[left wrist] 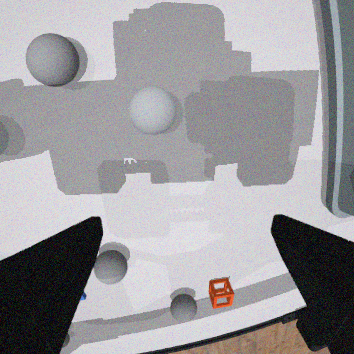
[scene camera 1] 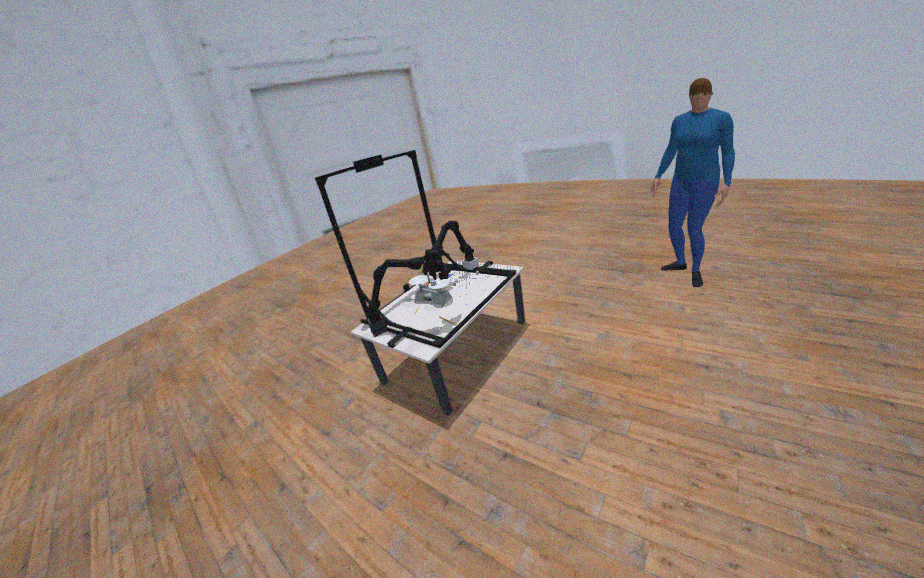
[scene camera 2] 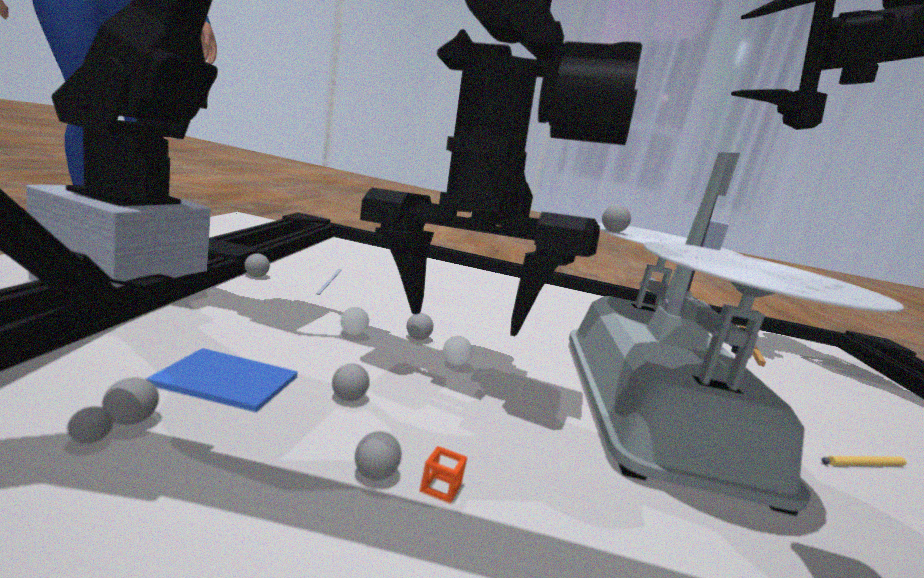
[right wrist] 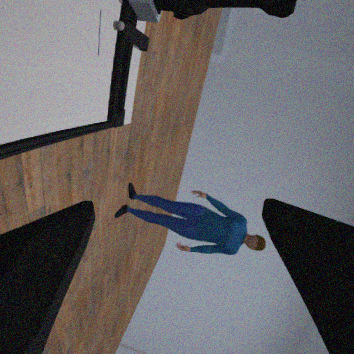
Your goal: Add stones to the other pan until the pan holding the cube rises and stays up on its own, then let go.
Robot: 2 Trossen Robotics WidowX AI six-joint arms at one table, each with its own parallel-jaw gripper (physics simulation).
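Places are measured from the left arm's base along level axes (x right, y ahead, z up), in metres.
Pixels of known places: left gripper, fingertip midpoint: (left wrist: 188, 224) (scene camera 2: 463, 324); right gripper, fingertip midpoint: (scene camera 1: 450, 261) (scene camera 2: 736, 56) (right wrist: 179, 208); left arm's base at its link origin: (scene camera 1: 469, 259) (scene camera 2: 126, 197); right arm's base at its link origin: (scene camera 1: 375, 320).
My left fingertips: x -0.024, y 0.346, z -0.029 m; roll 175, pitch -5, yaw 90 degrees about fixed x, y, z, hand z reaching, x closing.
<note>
For each thing: its middle in the pictures, then the offset to it from my left fingertips.
- grey balance scale at the middle of its body: (scene camera 2: 691, 288) (scene camera 1: 429, 285) dz +0.058, dx -0.107, dy +0.167 m
- grey stone at the middle of its body: (scene camera 2: 616, 218) dz +0.099, dx -0.159, dy +0.085 m
- pale block at the middle of its body: (scene camera 2: 706, 235) dz +0.100, dx -0.177, dy +0.170 m
- pale stone at the middle of its body: (left wrist: 152, 110) (scene camera 2: 457, 350) dz -0.045, dx -0.049, dy -0.016 m
- darker stone at the middle of its body: (left wrist: 52, 60) (scene camera 2: 420, 326) dz -0.045, dx -0.078, dy -0.070 m
- orange open-frame cube at the middle of its body: (scene camera 2: 443, 473) (left wrist: 220, 292) dz -0.049, dx +0.128, dy +0.047 m
- blue slab at the middle of its body: (scene camera 2: 227, 377) dz -0.056, dx +0.109, dy -0.137 m
- yellow pen at the middle of its body: (scene camera 2: 863, 460) dz -0.055, dx -0.131, dy +0.335 m
The grey balance scale (scene camera 1: 434, 295) (scene camera 2: 715, 422) stands at the right in scene camera 2. Its near pan (scene camera 2: 770, 272) is white and bears no visible stone. A grey stone (scene camera 2: 616, 218) rests at the left edge of the far pan. A pale block (scene camera 2: 716, 233), possibly the cube, shows partly behind the scale's post. My left gripper (scene camera 2: 465, 323) (left wrist: 188, 224) is open and empty above the table, left of the scale. Below it lie a pale stone (scene camera 2: 457, 351) (left wrist: 152, 110) and a darker stone (scene camera 2: 419, 325) (left wrist: 52, 59). My right gripper (scene camera 2: 738, 54) (right wrist: 179, 208) is open, high above the scale.
More stones (scene camera 2: 350, 381) (scene camera 2: 378, 455) (scene camera 2: 354, 321) (scene camera 2: 130, 400) lie about. An orange open-frame cube (scene camera 2: 444, 471) (left wrist: 221, 294) lies near the front. A blue slab (scene camera 2: 222, 378) lies at left, a yellow pen (scene camera 2: 865, 461) right of the scale. A person (scene camera 1: 701, 146) stands beyond the table.
</note>
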